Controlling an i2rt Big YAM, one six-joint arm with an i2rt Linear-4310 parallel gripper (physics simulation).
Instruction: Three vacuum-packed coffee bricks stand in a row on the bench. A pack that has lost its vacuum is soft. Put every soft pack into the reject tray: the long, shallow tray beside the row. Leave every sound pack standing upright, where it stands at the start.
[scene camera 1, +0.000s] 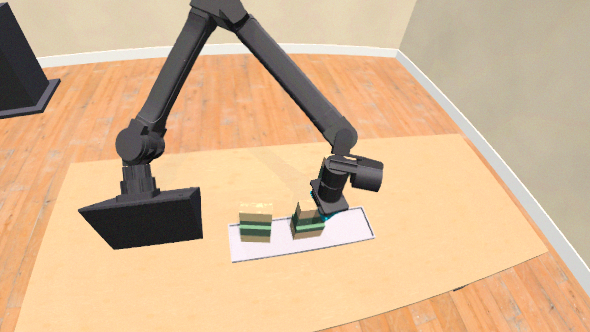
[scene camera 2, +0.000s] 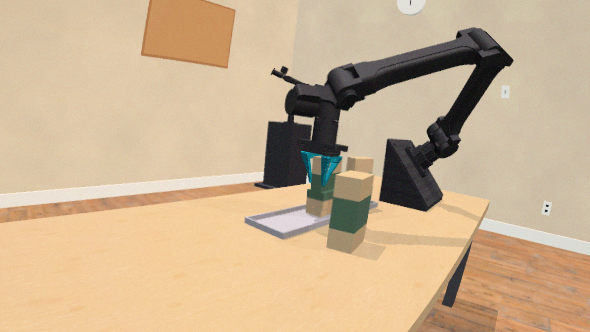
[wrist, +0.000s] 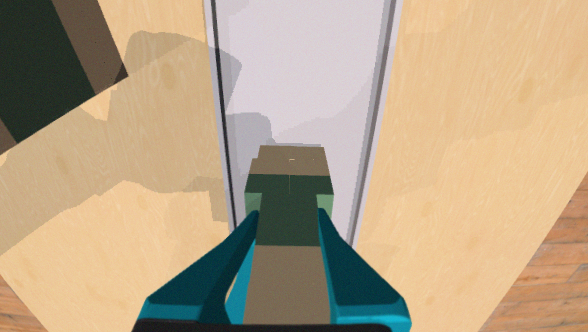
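Where they show: gripper, fingertip midpoint: (scene camera 1: 322, 215) (scene camera 2: 317, 184) (wrist: 288, 217); arm's base, origin of the base link: (scene camera 1: 140, 197) (scene camera 2: 415, 162).
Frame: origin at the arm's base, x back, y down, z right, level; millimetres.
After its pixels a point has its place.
Note:
My gripper (scene camera 2: 317, 184) @(x -458, y 49, z 116 mm) (wrist: 288, 217) @(x -458, y 49, z 116 mm) has its teal fingers shut on a tan and green coffee pack (scene camera 1: 309, 227) @(x -415, y 63, z 135 mm) (scene camera 2: 320, 202) @(x -462, y 88, z 98 mm) (wrist: 288, 280) @(x -464, y 6, z 117 mm), dented inward at its green band. The held pack is upright, low over or on the middle of the shallow pale tray (scene camera 1: 345, 231) @(x -539, y 129, z 142 mm) (scene camera 2: 272, 221) @(x -564, y 129, z 154 mm) (wrist: 310, 65) @(x -516, y 129, z 131 mm); contact with its floor is unclear. A second pack (scene camera 1: 256, 220) @(x -279, y 23, z 106 mm) (scene camera 2: 360, 164) @(x -302, y 5, z 81 mm) with a light green ledge stands upright at the tray's left end in scene camera 1. A third, straight-sided pack (scene camera 2: 350, 212) @(x -591, y 53, z -41 mm) (wrist: 45, 60) @(x -541, y 69, z 2 mm) stands on the bench beside the tray; the arm mostly hides it in scene camera 1.
The arm's black base (scene camera 1: 142, 222) @(x -7, y 7, z 69 mm) (scene camera 2: 407, 175) @(x -138, y 33, z -13 mm) stands on the wooden bench (scene camera 1: 150, 285) @(x 12, y 132, z 180 mm) (scene camera 2: 175, 270) @(x -863, y 132, z 89 mm), left of the tray in scene camera 1. The straight-sided pack stands close to the gripper's side. A dark pedestal (scene camera 1: 17, 60) (scene camera 2: 285, 155) stands beyond the bench.

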